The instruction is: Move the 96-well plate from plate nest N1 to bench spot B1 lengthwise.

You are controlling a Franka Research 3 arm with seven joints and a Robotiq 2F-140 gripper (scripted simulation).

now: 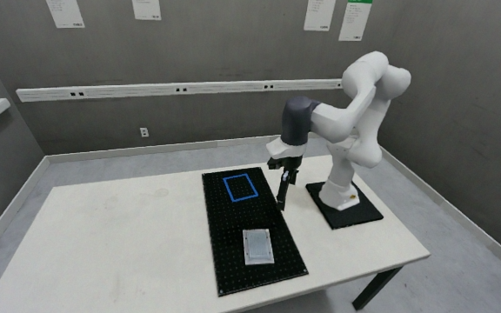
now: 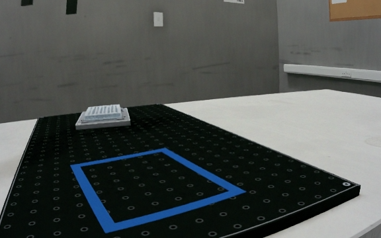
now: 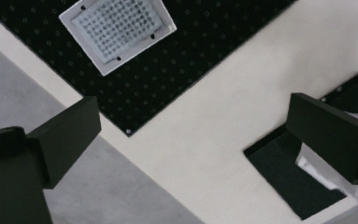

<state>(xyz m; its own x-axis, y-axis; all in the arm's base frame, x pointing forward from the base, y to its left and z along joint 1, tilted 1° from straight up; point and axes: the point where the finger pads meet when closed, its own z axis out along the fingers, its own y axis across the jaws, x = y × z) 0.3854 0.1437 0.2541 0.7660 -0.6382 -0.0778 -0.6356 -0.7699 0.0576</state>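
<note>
Now: the clear 96-well plate 260 mm below my hand, 110 mm ahead of it and 40 mm to the left of it. Round my hand: plate nest N1 (270 mm below, 110 mm ahead, 40 mm to the left).
</note>
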